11 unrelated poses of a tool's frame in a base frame.
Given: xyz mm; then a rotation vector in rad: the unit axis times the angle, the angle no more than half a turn.
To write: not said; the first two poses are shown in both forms.
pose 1, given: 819.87, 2.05, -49.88, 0.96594, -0.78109, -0.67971
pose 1, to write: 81.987, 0.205, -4.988, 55.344, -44.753, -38.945
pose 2, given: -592.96, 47.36, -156.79, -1.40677, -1.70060, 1.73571
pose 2, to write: -59.296, 4.736, -15.679, -80.602, -97.437, 99.449
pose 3, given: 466.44, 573.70, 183.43, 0.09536, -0.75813, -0.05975
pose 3, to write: 46.644, 57.370, 18.343, 5.464, -43.438, -3.423
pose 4, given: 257.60, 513.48, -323.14, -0.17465, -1.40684, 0.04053
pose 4, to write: 25.760, 51.348, -32.314, -10.007, -80.606, 2.322
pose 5, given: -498.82, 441.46, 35.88, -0.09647, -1.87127, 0.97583
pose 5, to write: -49.882, 44.146, 3.588, -5.527, -107.216, 55.911
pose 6, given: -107.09, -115.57, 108.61, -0.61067, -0.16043, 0.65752
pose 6, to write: -10.709, -11.557, 10.861, -34.989, -9.192, 37.673
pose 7, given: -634.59, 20.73, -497.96, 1.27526, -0.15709, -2.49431
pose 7, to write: -63.459, 2.073, -49.796, 73.067, -9.001, -142.913
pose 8, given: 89.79, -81.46, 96.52, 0.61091, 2.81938, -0.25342
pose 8, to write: 8.979, -8.146, 9.652, 35.003, 161.539, -14.520
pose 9, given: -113.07, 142.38, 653.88, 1.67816, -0.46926, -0.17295
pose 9, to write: -11.307, 14.238, 65.388, 96.151, -26.887, -9.909
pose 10, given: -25.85, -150.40, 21.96, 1.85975, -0.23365, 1.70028
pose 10, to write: -2.585, -15.040, 2.196, 106.556, -13.387, 97.419
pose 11, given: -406.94, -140.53, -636.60, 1.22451, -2.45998, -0.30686
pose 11, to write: -40.694, -14.053, -63.660, 70.159, -140.946, -17.582
